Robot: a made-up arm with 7 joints.
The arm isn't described. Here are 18 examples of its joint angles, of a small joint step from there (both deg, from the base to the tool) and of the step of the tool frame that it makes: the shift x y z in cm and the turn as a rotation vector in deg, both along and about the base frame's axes.
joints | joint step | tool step
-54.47 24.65 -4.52 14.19 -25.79 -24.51 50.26 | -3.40 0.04 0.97 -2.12 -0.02 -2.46 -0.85 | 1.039 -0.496 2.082 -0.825 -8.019 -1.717
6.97 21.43 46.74 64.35 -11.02 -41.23 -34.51 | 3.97 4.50 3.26 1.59 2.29 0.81 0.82 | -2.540 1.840 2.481 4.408 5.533 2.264
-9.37 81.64 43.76 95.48 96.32 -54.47 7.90 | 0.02 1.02 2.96 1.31 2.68 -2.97 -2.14 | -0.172 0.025 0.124 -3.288 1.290 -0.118
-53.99 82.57 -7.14 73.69 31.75 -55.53 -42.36 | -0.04 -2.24 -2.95 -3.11 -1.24 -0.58 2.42 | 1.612 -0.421 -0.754 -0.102 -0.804 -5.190
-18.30 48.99 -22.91 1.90 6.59 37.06 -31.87 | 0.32 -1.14 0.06 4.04 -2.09 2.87 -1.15 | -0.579 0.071 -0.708 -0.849 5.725 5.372
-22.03 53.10 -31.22 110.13 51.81 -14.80 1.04 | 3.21 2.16 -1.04 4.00 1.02 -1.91 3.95 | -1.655 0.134 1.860 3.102 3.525 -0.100
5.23 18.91 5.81 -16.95 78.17 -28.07 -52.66 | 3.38 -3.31 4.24 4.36 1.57 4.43 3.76 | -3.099 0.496 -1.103 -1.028 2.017 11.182
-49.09 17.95 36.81 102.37 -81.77 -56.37 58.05 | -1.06 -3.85 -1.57 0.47 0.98 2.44 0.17 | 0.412 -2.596 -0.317 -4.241 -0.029 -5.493
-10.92 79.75 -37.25 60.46 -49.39 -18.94 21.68 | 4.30 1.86 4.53 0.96 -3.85 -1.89 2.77 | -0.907 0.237 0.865 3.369 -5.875 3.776
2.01 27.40 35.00 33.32 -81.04 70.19 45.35 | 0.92 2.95 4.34 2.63 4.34 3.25 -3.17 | -0.837 1.275 0.680 1.311 1.662 1.273
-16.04 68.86 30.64 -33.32 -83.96 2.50 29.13 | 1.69 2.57 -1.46 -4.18 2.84 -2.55 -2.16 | -0.394 -0.163 0.158 6.579 -2.565 -3.770
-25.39 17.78 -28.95 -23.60 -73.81 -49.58 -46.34 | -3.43 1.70 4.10 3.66 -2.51 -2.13 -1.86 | 2.060 0.981 0.753 -0.240 -2.602 5.040
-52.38 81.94 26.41 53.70 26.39 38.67 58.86 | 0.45 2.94 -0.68 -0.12 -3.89 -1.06 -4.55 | -0.724 -0.068 1.289 -1.978 -1.787 -3.974
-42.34 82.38 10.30 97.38 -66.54 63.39 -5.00 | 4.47 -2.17 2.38 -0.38 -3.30 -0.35 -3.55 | -0.640 0.110 -1.304 -2.290 -4.363 0.090
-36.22 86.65 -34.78 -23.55 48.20 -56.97 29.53 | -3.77 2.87 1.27 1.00 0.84 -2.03 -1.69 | 0.130 -0.051 2.453 5.183 -4.884 -0.186
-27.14 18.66 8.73 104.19 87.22 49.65 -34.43 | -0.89 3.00 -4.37 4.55 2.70 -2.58 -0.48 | 0.674 1.523 1.251 0.931 5.227 -4.301
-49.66 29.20 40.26 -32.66 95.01 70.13 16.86 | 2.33 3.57 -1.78 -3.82 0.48 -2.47 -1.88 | -1.456 0.718 1.030 7.505 1.154 -0.480
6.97 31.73 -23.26 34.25 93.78 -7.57 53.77 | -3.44 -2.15 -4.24 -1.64 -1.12 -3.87 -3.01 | 2.365 -1.742 -1.623 -5.521 2.298 -4.084
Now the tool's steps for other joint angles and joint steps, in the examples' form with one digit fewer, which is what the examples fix.
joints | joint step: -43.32 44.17 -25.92 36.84 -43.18 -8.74 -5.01 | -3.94 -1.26 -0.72 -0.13 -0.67 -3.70 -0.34
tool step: 1.99 -1.12 0.88 -1.98 -6.73 -2.96
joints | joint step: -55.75 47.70 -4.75 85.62 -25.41 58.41 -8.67 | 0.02 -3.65 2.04 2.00 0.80 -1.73 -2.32
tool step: 0.23 -1.07 -1.42 -4.98 -1.04 -1.05
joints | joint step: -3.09 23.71 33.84 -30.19 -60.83 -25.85 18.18 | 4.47 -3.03 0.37 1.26 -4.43 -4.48 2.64
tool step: -1.66 -0.53 -0.24 -9.19 0.74 4.15
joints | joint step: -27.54 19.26 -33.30 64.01 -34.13 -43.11 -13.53 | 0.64 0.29 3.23 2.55 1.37 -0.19 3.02
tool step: -0.80 0.70 -0.11 2.40 0.94 5.94
